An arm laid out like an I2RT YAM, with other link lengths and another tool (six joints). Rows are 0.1 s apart.
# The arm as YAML. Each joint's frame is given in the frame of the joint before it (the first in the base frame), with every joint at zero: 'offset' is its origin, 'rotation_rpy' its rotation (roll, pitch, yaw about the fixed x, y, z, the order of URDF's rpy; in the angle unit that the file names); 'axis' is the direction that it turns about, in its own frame. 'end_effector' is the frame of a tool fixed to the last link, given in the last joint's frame.
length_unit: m
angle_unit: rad
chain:
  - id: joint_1
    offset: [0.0, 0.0, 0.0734]
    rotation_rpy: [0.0, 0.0, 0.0]
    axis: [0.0, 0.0, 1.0]
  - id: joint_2
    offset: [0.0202, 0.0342, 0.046]
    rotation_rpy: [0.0, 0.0, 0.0]
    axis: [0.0, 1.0, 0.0]
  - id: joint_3
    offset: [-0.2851, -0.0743, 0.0]
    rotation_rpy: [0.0, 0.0, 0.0]
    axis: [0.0, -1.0, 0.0]
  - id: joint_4
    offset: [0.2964, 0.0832, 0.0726]
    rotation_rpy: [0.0, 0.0, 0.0]
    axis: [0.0, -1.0, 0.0]
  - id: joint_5
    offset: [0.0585, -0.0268, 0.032]
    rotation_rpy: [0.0, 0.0, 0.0]
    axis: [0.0, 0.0, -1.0]
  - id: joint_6
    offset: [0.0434, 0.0, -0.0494]
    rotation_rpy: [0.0, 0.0, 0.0]
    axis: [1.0, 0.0, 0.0]
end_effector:
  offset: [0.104, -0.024, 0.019]
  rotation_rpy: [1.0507, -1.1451, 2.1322]
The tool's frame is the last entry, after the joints.
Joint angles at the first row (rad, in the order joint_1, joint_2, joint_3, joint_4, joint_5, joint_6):
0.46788, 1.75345, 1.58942, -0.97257, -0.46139, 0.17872
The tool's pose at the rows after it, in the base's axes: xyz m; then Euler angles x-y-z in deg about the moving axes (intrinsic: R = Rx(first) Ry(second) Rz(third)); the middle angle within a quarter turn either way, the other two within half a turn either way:
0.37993 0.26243 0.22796 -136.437 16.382 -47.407
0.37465 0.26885 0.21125 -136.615 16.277 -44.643
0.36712 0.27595 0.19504 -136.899 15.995 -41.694
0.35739 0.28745 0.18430 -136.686 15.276 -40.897
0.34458 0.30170 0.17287 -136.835 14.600 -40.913
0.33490 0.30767 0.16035 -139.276 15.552 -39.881
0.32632 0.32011 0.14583 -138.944 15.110 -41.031
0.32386 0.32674 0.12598 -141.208 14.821 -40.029
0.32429 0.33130 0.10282 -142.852 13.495 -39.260
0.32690 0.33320 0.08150 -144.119 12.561 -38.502
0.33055 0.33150 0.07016 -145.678 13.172 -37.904
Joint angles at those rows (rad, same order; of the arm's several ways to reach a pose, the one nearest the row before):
0.48466, 1.75345, 1.56041, -0.94738, -0.44537, 0.19780
0.50373, 1.75345, 1.50815, -0.89207, -0.44651, 0.26111
0.52664, 1.75345, 1.45818, -0.84058, -0.44727, 0.32940
0.56020, 1.75346, 1.42350, -0.79939, -0.44690, 0.37174
0.60713, 1.75346, 1.38724, -0.75474, -0.43241, 0.41143
0.64945, 1.75345, 1.35404, -0.72345, -0.37557, 0.46176
0.68647, 1.76528, 1.31820, -0.66473, -0.36451, 0.47666
0.71126, 1.80801, 1.31286, -0.64183, -0.33398, 0.50183
0.71927, 1.86369, 1.31284, -0.62161, -0.33055, 0.50488
0.71889, 1.91522, 1.31287, -0.59835, -0.32979, 0.50488
0.71888, 1.94153, 1.31285, -0.58421, -0.30538, 0.51136

